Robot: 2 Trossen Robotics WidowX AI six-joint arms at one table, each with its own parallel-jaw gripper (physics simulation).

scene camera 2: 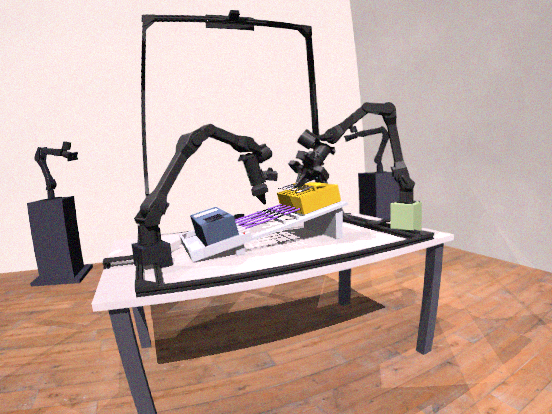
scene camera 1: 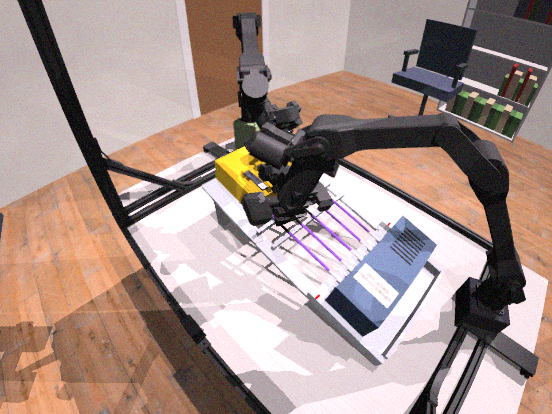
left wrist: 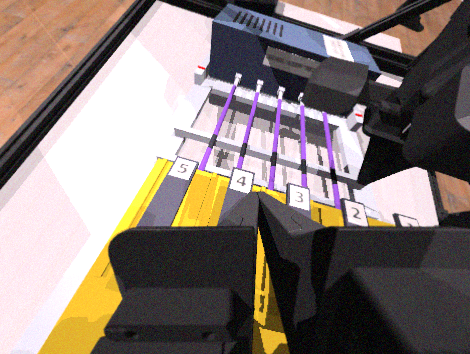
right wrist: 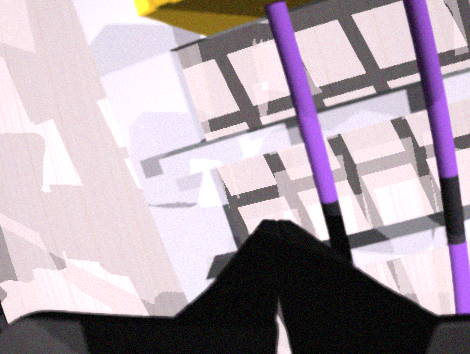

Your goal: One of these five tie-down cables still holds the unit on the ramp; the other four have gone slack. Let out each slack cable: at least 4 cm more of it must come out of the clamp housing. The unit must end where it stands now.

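Observation:
The blue unit (scene camera 1: 352,295) (scene camera 2: 212,230) (left wrist: 300,37) rests on the lower part of the white ramp (scene camera 1: 350,336) (scene camera 2: 215,250). Five purple cables with black bands, one being this cable (left wrist: 226,112) (right wrist: 300,95), run from it to the yellow clamp housing (scene camera 1: 229,172) (scene camera 2: 325,198) (left wrist: 75,305). Which cables are slack is unclear. Numbered tags 5 (left wrist: 183,169), 4 (left wrist: 241,180), 3 (left wrist: 298,197) and 2 (left wrist: 356,212) show. My left gripper (left wrist: 256,198) (scene camera 2: 299,186) is shut and empty over the housing, between tags 4 and 3. My right gripper (right wrist: 274,233) (scene camera 2: 264,202) is shut and empty above the cables, left of the nearest cable in its wrist view.
White blocks with red marks, at left (left wrist: 200,74) and right (left wrist: 357,120) in the left wrist view, stand by the unit's lower edge. A crossbar (left wrist: 191,133) lies under the cables. A green block (scene camera 2: 406,216) stands at the left arm's base. A black frame (scene camera 2: 280,282) edges the table.

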